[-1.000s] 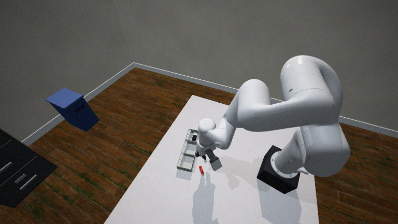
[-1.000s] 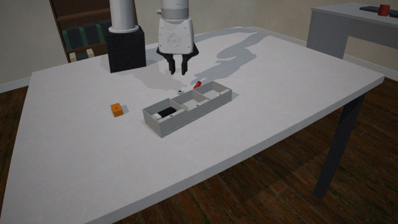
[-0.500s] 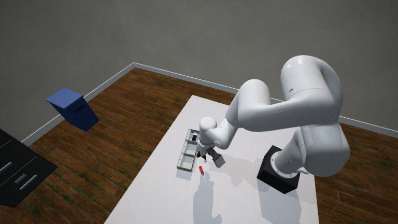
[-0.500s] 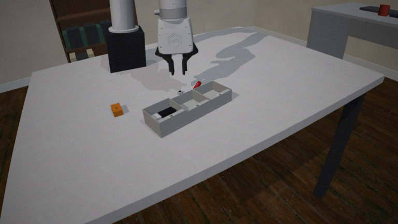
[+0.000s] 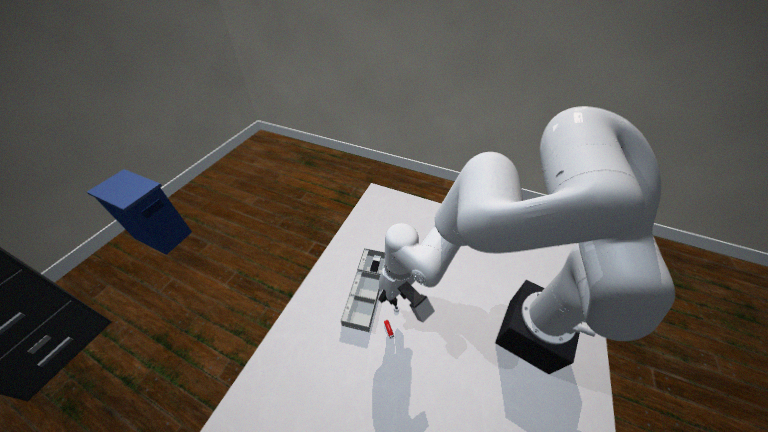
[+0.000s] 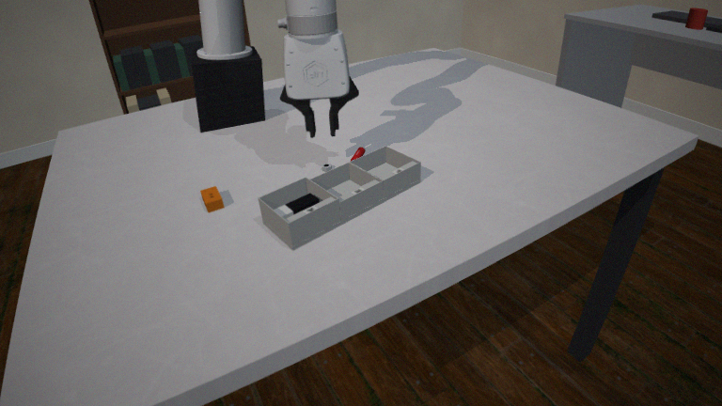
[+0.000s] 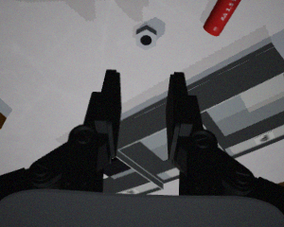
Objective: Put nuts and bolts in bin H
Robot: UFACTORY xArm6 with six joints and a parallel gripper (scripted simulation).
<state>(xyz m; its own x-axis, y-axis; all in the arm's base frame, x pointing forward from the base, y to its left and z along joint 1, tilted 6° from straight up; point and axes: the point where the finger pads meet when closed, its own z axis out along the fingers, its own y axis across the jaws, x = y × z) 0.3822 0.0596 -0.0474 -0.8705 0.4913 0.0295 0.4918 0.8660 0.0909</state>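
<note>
Now: hand 90 mm above the hex nut. Also, from my hand: grey three-compartment bin row: 110 mm ahead, 20 mm to the right, 70 mm below; black block: 120 mm ahead, 110 mm to the right, 70 mm below; red cylindrical marker: 70 mm to the left, 80 mm below.
</note>
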